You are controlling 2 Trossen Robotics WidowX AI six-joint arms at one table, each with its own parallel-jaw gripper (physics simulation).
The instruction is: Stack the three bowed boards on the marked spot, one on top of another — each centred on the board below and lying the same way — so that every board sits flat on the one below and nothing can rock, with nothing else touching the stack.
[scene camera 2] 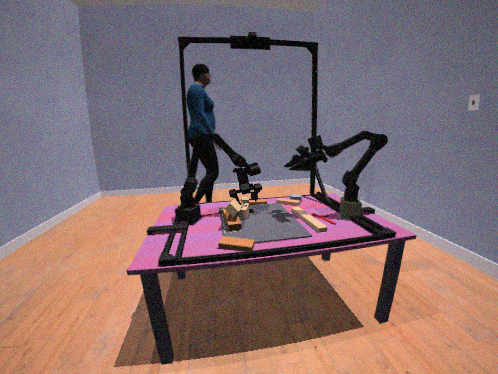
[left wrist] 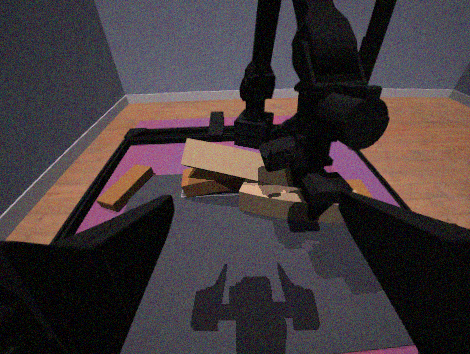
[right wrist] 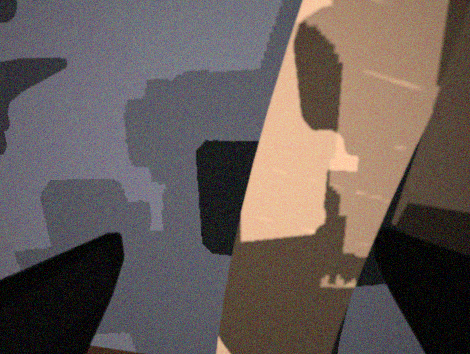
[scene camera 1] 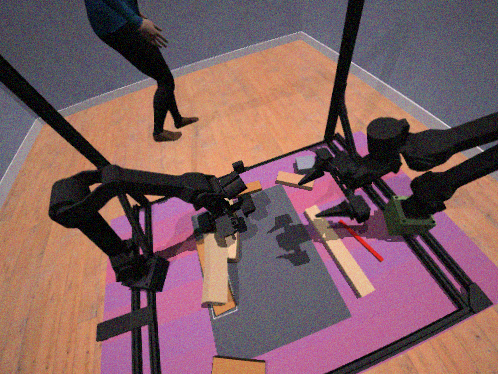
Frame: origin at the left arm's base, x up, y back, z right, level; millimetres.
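Seen in the pictures: left gripper, fingertip midpoint: [scene camera 2: 286, 167] [left wrist: 256, 201] [scene camera 1: 306, 199]; right gripper, fingertip midpoint: [scene camera 2: 248, 203] [left wrist: 303, 204] [right wrist: 249, 243]; left arm's base, link origin: [scene camera 2: 350, 200] [scene camera 1: 414, 209]; right arm's base, link origin: [scene camera 2: 187, 206] [left wrist: 254, 116] [scene camera 1: 139, 269].
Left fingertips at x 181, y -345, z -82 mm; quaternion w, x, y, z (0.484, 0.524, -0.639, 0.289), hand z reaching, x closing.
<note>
Pixels of each thing's top centre, then the offset from my left fingertips to it.
- orange-brown bowed board, top centre: [left wrist: 232, 169] [scene camera 1: 212, 271] [scene camera 2: 230, 213] dy -269, dx -219, dz -139 mm
- pale board, top centre: [left wrist: 240, 142] [scene camera 1: 208, 256] [scene camera 2: 232, 196] dy -261, dx -135, dz -114 mm
- second pale bowed board, top centre: [right wrist: 335, 251] [left wrist: 298, 190] [scene camera 1: 227, 224] [scene camera 2: 243, 203] dy -247, dx -211, dz +17 mm
- long pale plank, top centre: [scene camera 1: 336, 245] [scene camera 2: 307, 216] dy +115, dx -252, dz -18 mm
- red rod, top centre: [scene camera 1: 360, 239] [scene camera 2: 323, 217] dy +198, dx -268, dz +12 mm
- pale block, top centre: [scene camera 1: 295, 178] [scene camera 2: 288, 200] dy -14, dx -251, dz +247 mm
- grey block, top centre: [scene camera 1: 305, 162] dy +28, dx -238, dz +323 mm
An orange-brown bowed board [scene camera 1: 225, 306] [scene camera 2: 233, 226] [left wrist: 200, 186] lies low at the marked spot, whose white outline [scene camera 1: 225, 314] shows at its front end. A pale board [scene camera 1: 216, 270] [scene camera 2: 233, 206] [left wrist: 220, 159] lies tilted above it, not flat. A second pale bowed board [scene camera 1: 233, 251] [scene camera 2: 244, 212] [left wrist: 270, 204] [right wrist: 290, 200] stands beside them on the grey mat. My right gripper [scene camera 2: 245, 196] [right wrist: 249, 243] is open, low over this second board, which shows between its fingers. It hides the boards' far ends. My left gripper [scene camera 1: 310, 199] [left wrist: 256, 201] is open and empty, high at the picture's right.
Orange blocks lie in front [scene camera 1: 239, 366] [scene camera 2: 236, 243] [left wrist: 125, 187] and behind the mat [scene camera 1: 253, 187]. A long pale plank [scene camera 1: 340, 252] [scene camera 2: 310, 220] and a red rod [scene camera 1: 361, 241] [scene camera 2: 324, 219] lie right of the mat. A pale block [scene camera 1: 295, 180] and grey block [scene camera 1: 305, 163] lie behind.
</note>
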